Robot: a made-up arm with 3 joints. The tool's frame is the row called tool.
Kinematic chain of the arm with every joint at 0, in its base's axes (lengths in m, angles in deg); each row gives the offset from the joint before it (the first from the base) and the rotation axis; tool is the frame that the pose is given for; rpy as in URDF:
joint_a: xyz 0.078 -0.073 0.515 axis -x
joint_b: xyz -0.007 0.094 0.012 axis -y
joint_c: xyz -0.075 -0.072 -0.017 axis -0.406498 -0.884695 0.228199
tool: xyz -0.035 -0.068 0.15 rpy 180 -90 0
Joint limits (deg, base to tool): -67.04..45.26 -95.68..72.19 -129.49..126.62
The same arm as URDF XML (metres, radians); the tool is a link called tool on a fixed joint. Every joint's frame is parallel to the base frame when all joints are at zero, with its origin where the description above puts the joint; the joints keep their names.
<robot name="arm">
<link name="base"/>
<link name="link1"/>
<link name="link2"/>
<link name="link3"/>
<link name="tool"/>
<joint name="joint_a" type="revolute"><parent link="base"/><child link="link1"/><origin xyz="0.078 -0.073 0.515"/><axis xyz="-1 0 0"/><limit lower="-1.1701" upper="0.7899"/></joint>
<joint name="joint_b" type="revolute"><parent link="link1"/><child link="link2"/><origin xyz="-0.007 0.094 0.012"/><axis xyz="0 -1 0"/><limit lower="-1.6699" upper="1.26"/></joint>
<joint name="joint_c" type="revolute"><parent link="link2"/><child link="link3"/><origin xyz="-0.075 -0.072 -0.017"/><axis xyz="-0.406498 -0.884695 0.228199"/><limit lower="-2.26" upper="2.2099"/></joint>
<joint name="tool_joint" type="fixed"><parent link="link3"/><child link="tool"/><origin xyz="-0.035 -0.068 0.15" rpy="3.1416 -1.5708 0"/></joint>
</robot>

